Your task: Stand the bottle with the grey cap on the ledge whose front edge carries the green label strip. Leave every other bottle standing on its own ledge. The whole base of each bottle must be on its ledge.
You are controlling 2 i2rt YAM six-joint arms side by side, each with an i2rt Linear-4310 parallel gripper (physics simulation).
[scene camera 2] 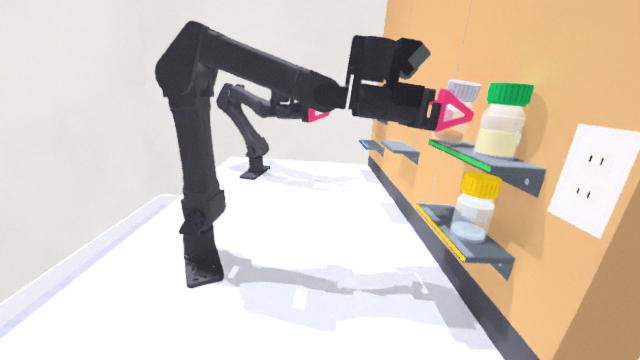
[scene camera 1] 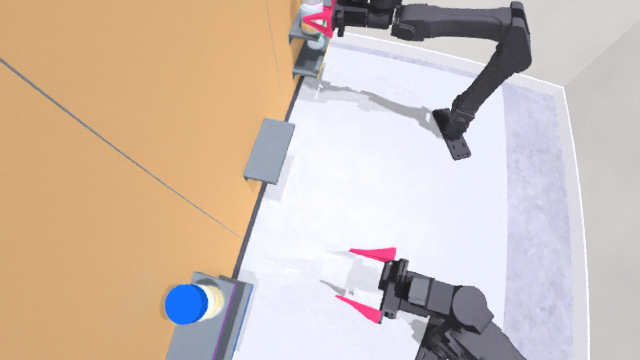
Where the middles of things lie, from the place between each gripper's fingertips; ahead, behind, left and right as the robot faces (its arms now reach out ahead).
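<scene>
From my right hand: yellow-capped bottle (scene camera 2: 474,209), 10 cm to the right, 14 cm below. Yellow-strip ledge (scene camera 2: 488,252), 7 cm to the right, 20 cm below. Grey-capped bottle (scene camera 2: 467,93), 1 cm above, 2 cm behind. Green-strip ledge (scene camera 2: 508,167), 6 cm below, 7 cm to the right.
From my left hand: green-strip ledge, 200 mm ahead, 640 mm to the right. Bare ledge (scene camera 1: 267,157), 210 mm ahead, 240 mm to the right, 70 mm below. Grey-capped bottle, 60 mm above, 190 mm ahead, 570 mm to the right. Blue-capped bottle (scene camera 1: 186,303), 50 mm above, 100 mm to the left, 210 mm ahead.
</scene>
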